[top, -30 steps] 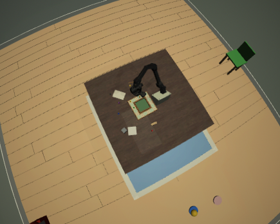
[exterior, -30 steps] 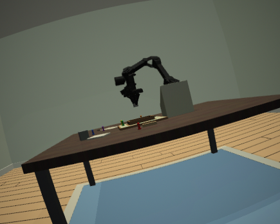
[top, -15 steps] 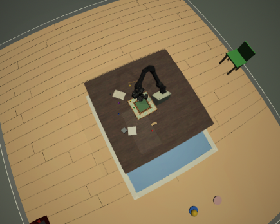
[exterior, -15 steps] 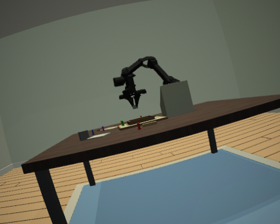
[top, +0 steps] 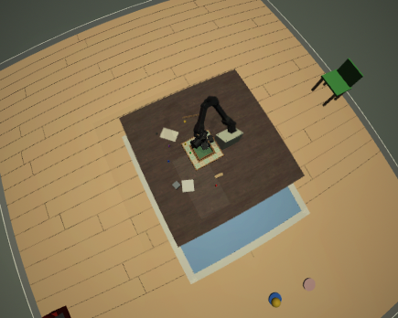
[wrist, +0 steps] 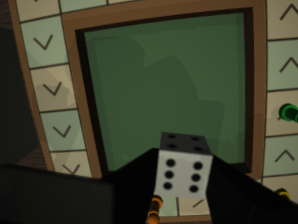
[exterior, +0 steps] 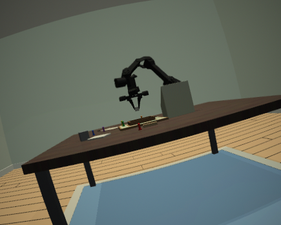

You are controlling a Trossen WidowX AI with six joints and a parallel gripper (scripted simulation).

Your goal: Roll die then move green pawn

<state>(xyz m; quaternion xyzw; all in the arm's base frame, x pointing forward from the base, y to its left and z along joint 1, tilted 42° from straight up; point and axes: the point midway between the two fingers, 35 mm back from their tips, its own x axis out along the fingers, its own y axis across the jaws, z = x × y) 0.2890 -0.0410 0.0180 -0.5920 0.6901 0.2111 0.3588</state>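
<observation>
Right now the green pawn is 110 mm ahead of my gripper tip, 70 mm below it and 10 mm to the right of it. The rest, counted from my gripper tip: orange pawn (90 mm to the right, 70 mm below, 30 mm behind); then white die (right at my gripper tip); then green tray (90 mm below, 20 mm to the left).
</observation>
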